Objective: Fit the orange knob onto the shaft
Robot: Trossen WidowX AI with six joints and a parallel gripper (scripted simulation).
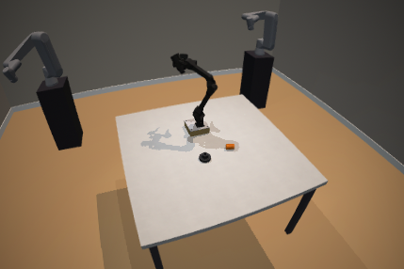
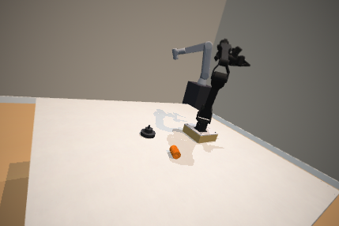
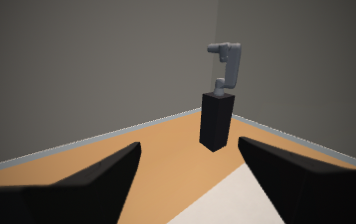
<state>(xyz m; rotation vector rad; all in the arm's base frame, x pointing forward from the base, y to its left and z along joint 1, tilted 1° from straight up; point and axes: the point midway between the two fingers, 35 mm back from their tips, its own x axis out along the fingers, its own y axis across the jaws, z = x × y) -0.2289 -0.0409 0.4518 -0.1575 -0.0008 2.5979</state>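
The orange knob lies 540 mm ahead of my gripper tip, 170 mm to the left of it and 480 mm below it. From my gripper tip the other things lie so: dark shaft: 590 mm ahead, 40 mm to the right, 470 mm below.
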